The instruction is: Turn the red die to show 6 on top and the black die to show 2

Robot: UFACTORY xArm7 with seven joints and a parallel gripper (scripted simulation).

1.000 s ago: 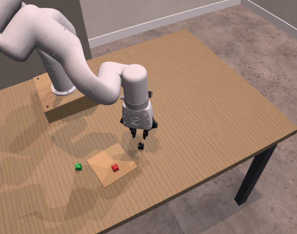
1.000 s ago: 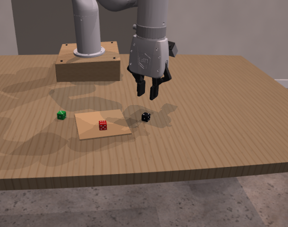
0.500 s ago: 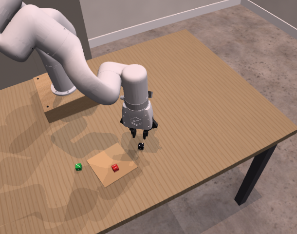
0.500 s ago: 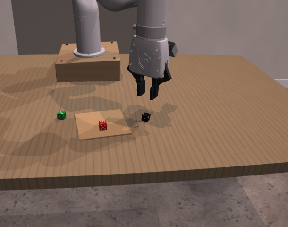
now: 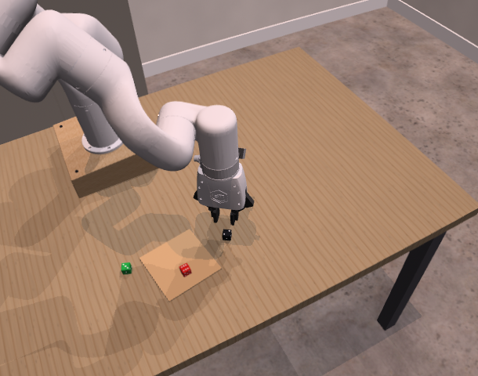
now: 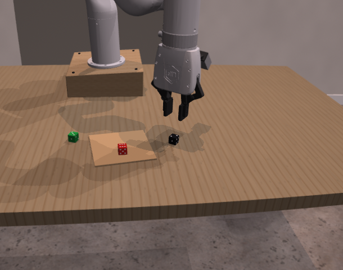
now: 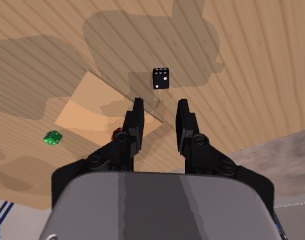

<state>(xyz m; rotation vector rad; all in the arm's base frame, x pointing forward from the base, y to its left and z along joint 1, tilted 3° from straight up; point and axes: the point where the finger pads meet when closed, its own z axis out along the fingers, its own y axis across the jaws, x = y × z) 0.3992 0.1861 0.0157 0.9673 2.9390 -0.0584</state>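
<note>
Now: the black die 80 mm below my hand. From my hand the other things lie so: red die: 50 mm ahead, 130 mm to the right, 80 mm below; then tan mat: 20 mm ahead, 130 mm to the right, 90 mm below; then green die: 20 mm behind, 250 mm to the right, 80 mm below.
</note>
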